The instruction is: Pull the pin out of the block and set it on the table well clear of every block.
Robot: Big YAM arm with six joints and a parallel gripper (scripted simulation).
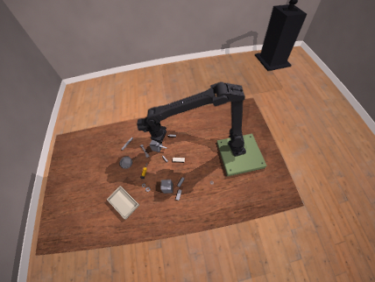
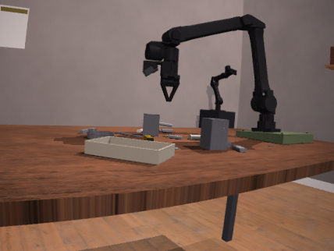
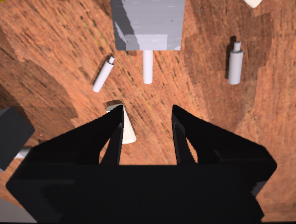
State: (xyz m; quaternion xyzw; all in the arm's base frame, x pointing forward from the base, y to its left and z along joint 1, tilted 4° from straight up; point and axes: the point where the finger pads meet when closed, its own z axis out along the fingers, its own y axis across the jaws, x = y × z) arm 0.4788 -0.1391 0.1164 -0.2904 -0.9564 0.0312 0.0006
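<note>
My hand is 1 cm short of the light grey pin, 1 cm to the left of it and 10 cm above it. Round my hand: white cylinder 8 cm behind, 10 cm to the left, 13 cm below; then grey block 3 cm ahead, 28 cm to the left, 9 cm below; then yellow-handled tool 17 cm ahead, 12 cm to the left, 13 cm below.
</note>
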